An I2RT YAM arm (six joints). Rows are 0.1 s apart.
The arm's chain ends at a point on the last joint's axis. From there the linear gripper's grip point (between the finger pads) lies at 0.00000 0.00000 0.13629 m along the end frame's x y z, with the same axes.
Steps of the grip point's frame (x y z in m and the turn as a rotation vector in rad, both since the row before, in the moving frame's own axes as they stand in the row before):
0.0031 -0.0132 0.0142 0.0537 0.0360 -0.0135
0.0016 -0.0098 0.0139 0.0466 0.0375 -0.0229
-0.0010 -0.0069 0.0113 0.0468 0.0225 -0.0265
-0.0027 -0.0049 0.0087 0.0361 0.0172 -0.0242
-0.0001 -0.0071 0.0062 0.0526 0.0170 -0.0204
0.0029 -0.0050 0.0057 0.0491 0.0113 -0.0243
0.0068 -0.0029 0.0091 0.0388 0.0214 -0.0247
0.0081 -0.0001 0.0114 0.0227 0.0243 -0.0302
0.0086 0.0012 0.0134 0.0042 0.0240 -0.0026
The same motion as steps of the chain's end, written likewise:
-0.0018 -0.0059 0.0145 0.0537 0.0360 -0.0135
-0.0034 -0.0034 0.0141 0.0466 0.0375 -0.0229
-0.0040 -0.0005 0.0115 0.0468 0.0225 -0.0265
-0.0050 0.0000 0.0088 0.0361 0.0172 -0.0242
-0.0023 0.0001 0.0064 0.0526 0.0170 -0.0204
0.0014 0.0017 0.0059 0.0491 0.0113 -0.0243
0.0039 0.0024 0.0092 0.0388 0.0214 -0.0247
0.0048 0.0030 0.0115 0.0227 0.0243 -0.0302
0.0053 0.0018 0.0134 0.0042 0.0240 -0.0026

